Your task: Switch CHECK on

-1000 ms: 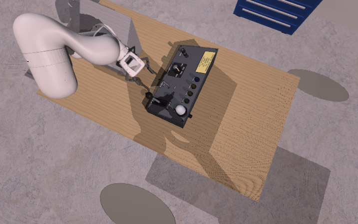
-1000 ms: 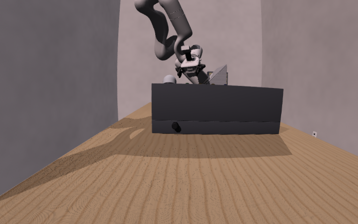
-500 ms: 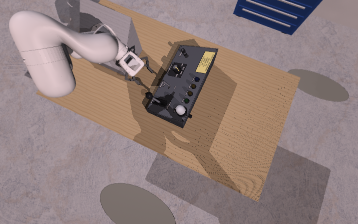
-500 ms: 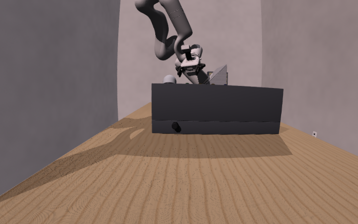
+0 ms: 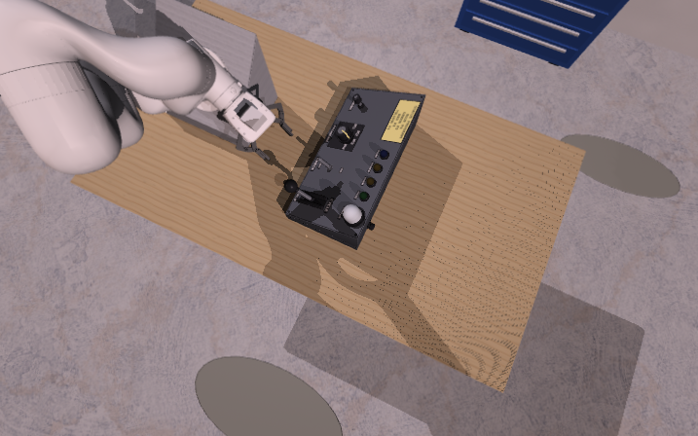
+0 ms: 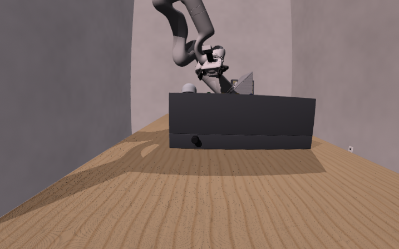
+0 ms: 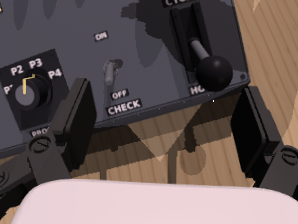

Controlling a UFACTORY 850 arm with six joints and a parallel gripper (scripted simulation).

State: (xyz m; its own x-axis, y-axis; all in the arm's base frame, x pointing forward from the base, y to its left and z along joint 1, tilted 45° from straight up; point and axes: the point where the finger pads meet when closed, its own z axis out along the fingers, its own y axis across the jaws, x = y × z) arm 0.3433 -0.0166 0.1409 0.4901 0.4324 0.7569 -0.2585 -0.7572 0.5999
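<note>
My hand is 10 cm short of the check toggle, 6 cm to the right of it and 15 cm above it. From my hand the other things lie so: black-knobbed lever (9 cm ahead, 6 cm to the right, 14 cm below); then dark console (14 cm ahead, 12 cm to the left, 17 cm below); then rotary selector (11 cm ahead, 18 cm to the left, 15 cm below).
</note>
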